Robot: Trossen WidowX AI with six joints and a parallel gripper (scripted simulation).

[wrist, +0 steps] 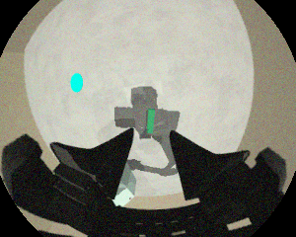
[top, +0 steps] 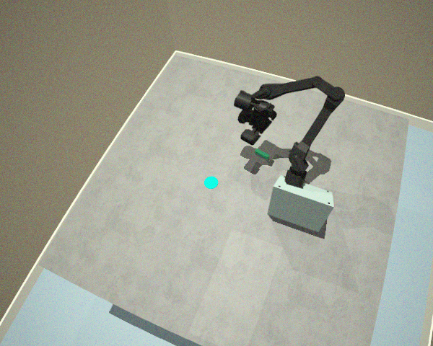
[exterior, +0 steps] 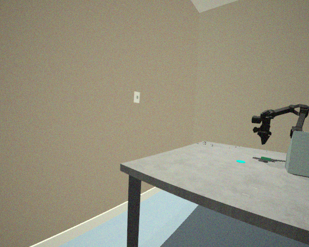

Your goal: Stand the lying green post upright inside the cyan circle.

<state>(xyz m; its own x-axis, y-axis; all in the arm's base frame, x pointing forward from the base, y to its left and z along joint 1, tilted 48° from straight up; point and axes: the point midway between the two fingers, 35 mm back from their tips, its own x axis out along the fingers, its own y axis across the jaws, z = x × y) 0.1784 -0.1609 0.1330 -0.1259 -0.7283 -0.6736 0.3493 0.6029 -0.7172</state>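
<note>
Right now the green post is 30 mm behind my gripper tip, 10 mm to the left of it and 110 mm below it. From my gripper tip the other things lie so: cyan circle: 160 mm ahead, 200 mm to the left, 110 mm below.
</note>
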